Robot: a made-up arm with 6 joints. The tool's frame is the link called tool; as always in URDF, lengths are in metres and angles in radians.
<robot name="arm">
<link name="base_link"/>
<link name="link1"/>
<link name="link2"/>
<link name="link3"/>
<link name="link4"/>
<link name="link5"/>
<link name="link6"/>
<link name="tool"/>
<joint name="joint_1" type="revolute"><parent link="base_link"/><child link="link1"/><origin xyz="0.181 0.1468 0.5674"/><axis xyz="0 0 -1"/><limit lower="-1.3" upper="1.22" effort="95" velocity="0.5"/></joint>
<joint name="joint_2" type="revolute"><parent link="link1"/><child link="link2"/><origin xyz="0.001 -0.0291 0.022"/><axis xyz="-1 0 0"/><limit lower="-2.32" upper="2.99" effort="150" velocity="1.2"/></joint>
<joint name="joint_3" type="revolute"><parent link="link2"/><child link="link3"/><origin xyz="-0.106 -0.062 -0.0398"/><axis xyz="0 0 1"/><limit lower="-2.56" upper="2.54" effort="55" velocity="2.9"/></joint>
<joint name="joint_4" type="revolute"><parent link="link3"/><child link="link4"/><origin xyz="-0.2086 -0.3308 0.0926"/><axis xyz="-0.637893 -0.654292 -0.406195"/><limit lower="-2.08" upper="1.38" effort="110" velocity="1.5"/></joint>
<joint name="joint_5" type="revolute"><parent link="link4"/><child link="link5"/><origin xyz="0.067 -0.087 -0.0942"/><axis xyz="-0.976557 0.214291 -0.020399"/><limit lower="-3.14" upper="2.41" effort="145" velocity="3"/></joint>
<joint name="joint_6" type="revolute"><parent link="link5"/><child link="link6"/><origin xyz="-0.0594 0.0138 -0.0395"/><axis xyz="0.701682 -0.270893 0.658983"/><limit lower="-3.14" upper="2.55" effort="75" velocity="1.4"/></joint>
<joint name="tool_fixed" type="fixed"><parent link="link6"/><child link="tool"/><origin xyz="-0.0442 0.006 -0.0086"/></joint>
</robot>
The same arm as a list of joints. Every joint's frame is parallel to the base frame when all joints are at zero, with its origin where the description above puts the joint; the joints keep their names.
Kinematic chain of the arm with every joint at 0, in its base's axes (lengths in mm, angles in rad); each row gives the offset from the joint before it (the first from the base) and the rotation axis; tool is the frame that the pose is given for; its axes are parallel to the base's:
joint_1: xyz 181 146.8 567.4 axis -z
joint_2: xyz 1 -29.1 22 axis -x
joint_3: xyz -106 -62 -39.8 axis +z
joint_4: xyz -208.6 -330.8 92.6 axis -0.637893 -0.654292 -0.406195
joint_5: xyz 67 -87 -94.2 axis -0.976557 0.214291 -0.020399
joint_6: xyz -59.4 13.8 -39.5 axis 0.701682 -0.270893 0.658983
tool: xyz -44.2 6 -8.6
Joint limits (rad, base to tool): -1.3..1.22 -2.32..2.99 -2.56..2.54 -2.08..1.38 -3.14..2.41 -3.14..2.55

